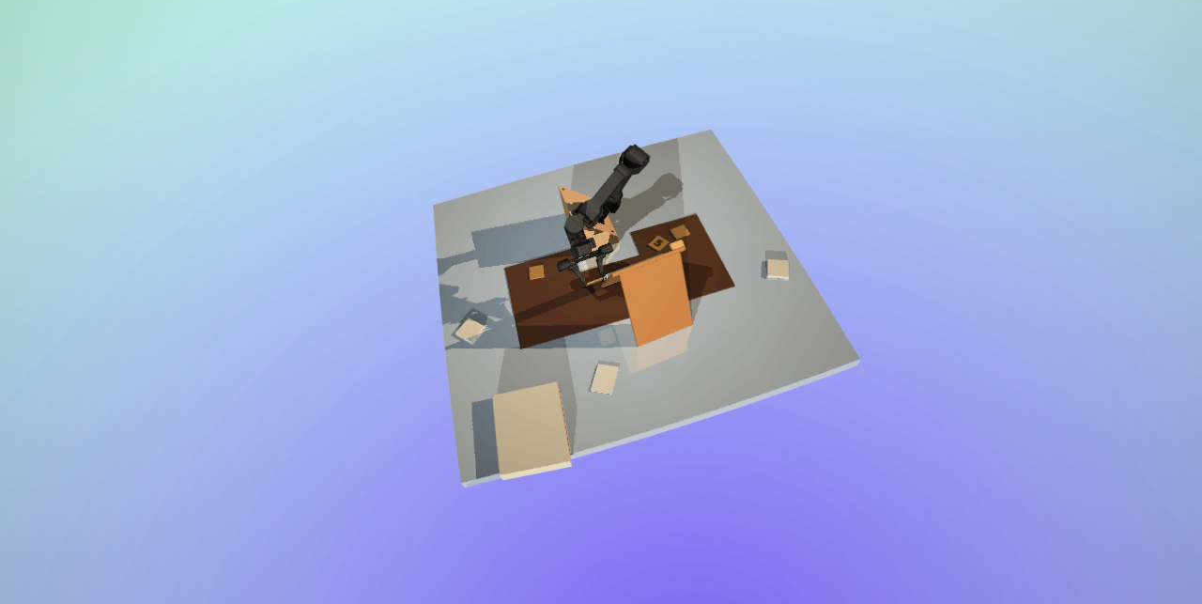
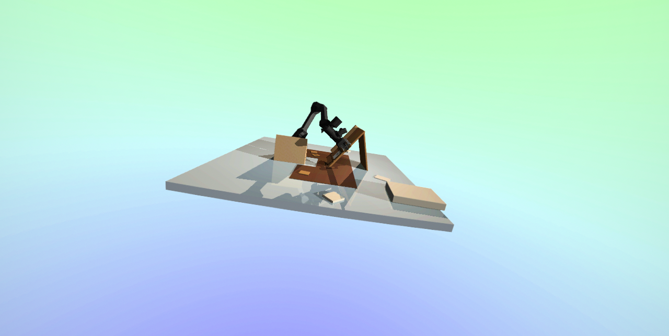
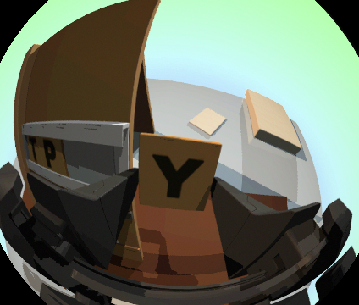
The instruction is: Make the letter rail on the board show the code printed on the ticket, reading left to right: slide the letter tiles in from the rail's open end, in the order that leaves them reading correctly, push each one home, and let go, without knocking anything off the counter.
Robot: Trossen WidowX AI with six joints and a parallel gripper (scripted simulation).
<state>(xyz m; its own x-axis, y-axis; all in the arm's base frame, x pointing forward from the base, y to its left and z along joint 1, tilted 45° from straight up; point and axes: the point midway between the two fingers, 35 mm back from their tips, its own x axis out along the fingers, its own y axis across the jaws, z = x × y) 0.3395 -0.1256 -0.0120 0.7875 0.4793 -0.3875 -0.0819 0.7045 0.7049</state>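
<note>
Now: the white ticket 6 cm behind my gripper tip, 10 cm to the left of it and 8 cm below it. Also, from my gripper tip: dark brown mat (16 cm behind, 9 cm to the left, 16 cm below); then cream block (37 cm ahead, 33 cm to the right, 14 cm below); then tan letter tile (right at my gripper tip).
</note>
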